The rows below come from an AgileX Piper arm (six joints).
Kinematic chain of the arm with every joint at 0, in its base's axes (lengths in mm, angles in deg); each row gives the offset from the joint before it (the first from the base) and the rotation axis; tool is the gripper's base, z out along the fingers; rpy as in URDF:
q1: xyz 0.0 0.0 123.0 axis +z
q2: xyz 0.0 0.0 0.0 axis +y
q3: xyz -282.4 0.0 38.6 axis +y
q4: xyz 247.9 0.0 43.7 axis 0.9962 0 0.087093
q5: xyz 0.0 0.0 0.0 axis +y
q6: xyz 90.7 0.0 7.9 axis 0.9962 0 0.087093
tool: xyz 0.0 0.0 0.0 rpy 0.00 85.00 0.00
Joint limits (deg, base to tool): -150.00..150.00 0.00..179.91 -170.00..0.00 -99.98..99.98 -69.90..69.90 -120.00..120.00
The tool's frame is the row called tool.
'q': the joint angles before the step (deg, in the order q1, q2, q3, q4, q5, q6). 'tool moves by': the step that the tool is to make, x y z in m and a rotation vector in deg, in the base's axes. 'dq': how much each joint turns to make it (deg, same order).
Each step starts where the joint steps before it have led.
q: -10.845 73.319 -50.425 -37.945 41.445 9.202
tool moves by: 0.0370 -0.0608 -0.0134 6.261 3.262 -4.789
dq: -12.198 12.968 -10.828 12.780 -2.133 -13.638
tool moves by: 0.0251 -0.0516 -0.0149 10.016 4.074 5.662
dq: -9.427 11.348 -12.016 22.246 4.792 -27.516
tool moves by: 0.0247 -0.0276 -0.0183 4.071 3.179 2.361
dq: -2.223 9.168 -9.281 4.683 4.972 -6.766
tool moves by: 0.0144 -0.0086 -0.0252 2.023 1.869 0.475
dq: -0.005 5.418 -2.726 0.964 0.022 -0.873
